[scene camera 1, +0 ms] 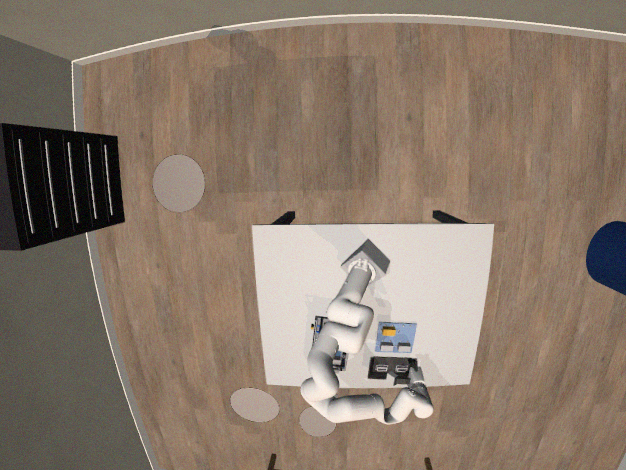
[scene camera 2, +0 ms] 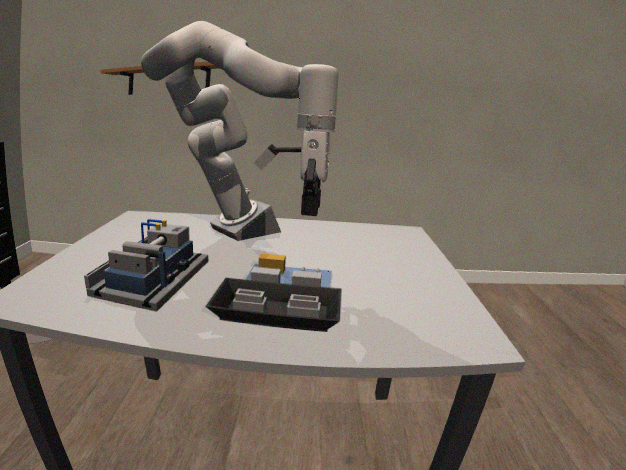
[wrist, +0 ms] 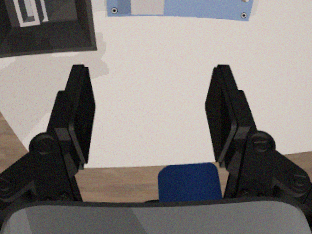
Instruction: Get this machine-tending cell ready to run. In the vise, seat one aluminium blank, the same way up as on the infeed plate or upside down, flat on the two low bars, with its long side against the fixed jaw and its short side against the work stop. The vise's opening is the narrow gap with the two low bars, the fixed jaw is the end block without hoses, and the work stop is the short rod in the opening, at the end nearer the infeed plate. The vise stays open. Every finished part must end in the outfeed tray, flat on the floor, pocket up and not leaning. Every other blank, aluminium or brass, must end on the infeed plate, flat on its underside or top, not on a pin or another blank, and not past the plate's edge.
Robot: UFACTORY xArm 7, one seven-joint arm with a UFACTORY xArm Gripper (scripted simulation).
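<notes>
You can see the gripper [scene camera 2: 310, 211] here, and the wrist view has the gripper [wrist: 150, 84] as well.
</notes>
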